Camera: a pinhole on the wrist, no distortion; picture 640 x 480 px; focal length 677.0 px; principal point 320.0 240.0 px. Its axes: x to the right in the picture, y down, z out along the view. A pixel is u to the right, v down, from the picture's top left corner.
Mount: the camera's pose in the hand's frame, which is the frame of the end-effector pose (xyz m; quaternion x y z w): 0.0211 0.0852 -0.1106 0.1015 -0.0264 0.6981 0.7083
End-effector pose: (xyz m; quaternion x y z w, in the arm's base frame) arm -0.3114 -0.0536 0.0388 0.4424 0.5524 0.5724 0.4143
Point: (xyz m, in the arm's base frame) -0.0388 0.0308 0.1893
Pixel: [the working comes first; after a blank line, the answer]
In the camera's frame: 0.1348 0.0474 0.3746

564 326
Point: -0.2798 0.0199 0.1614
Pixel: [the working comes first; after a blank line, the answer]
In the camera's frame: 0.0636 -0.0297 0.1556

597 111
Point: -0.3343 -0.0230 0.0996
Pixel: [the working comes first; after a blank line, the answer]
In the camera's frame: -0.0081 -0.0071 0.1010

266 192
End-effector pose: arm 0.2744 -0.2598 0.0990 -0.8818 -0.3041 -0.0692 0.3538
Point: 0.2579 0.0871 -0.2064
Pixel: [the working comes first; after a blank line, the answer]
In the camera's frame: -0.0085 0.0288 0.5804

310 274
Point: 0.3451 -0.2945 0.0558
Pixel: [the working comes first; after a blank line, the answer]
In the camera's frame: 0.0212 0.0077 0.1107

450 287
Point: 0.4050 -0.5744 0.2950
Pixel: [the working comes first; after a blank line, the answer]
In the camera's frame: 0.0080 -0.0240 -0.2608

behind the camera
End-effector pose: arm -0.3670 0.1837 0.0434 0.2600 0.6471 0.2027 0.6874
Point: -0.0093 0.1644 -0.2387
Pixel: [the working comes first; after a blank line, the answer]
In the camera's frame: -0.1626 -0.1677 0.5192

108 21
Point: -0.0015 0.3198 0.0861
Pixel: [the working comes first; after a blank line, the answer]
In the camera's frame: 0.1520 -0.0084 0.4460

551 227
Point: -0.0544 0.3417 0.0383
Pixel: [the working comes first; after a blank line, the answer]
In the camera's frame: 0.1278 -0.0609 0.3989

537 137
